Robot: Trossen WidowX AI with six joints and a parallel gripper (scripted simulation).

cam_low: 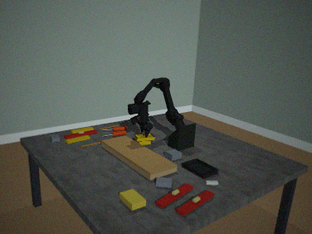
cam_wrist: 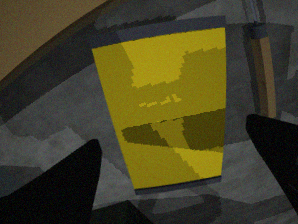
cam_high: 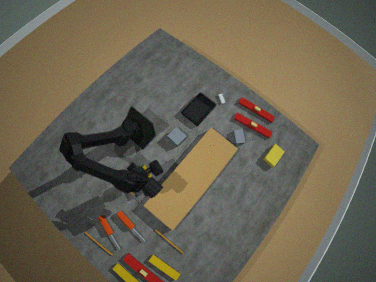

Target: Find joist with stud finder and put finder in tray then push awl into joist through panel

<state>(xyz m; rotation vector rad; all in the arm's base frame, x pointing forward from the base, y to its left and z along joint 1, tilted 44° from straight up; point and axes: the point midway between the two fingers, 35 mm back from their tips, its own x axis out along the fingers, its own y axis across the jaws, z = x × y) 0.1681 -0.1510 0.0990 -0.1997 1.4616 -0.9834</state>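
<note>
The yellow stud finder is 5 cm below my gripper tip, 1 cm to the left of it and 1 cm behind it. The rest, counted from my gripper tip: black tray (47 cm to the left, 5 cm below, 3 cm ahead); then small white piece (61 cm to the left, 10 cm ahead, 6 cm below); then awl (9 cm to the right, 6 cm below, 1 cm behind).
</note>
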